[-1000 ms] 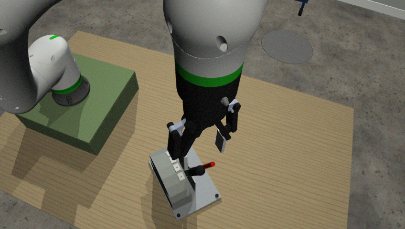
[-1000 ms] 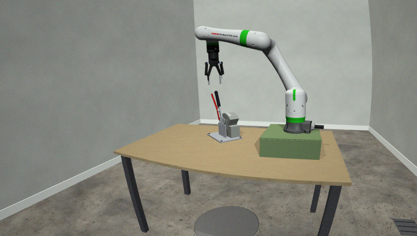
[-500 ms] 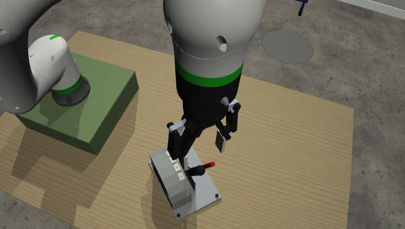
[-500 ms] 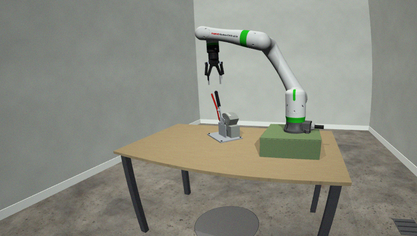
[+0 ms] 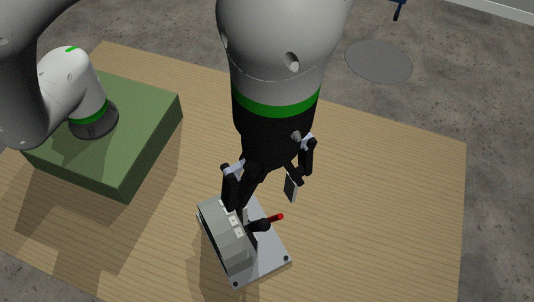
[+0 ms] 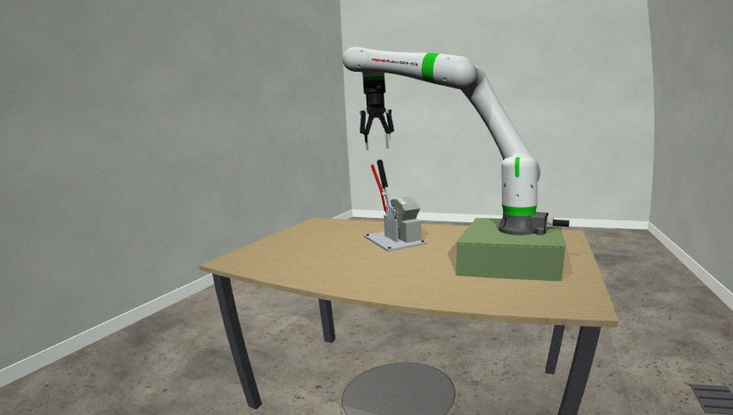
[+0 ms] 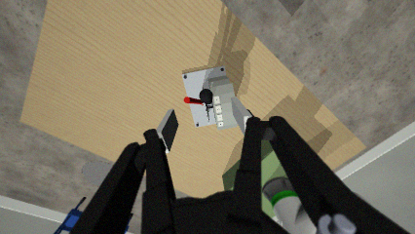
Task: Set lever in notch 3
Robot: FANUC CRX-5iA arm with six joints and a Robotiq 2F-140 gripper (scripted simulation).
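The red bar is 21 cm below my hand, 4 cm to the left of it and 3 cm behind it.
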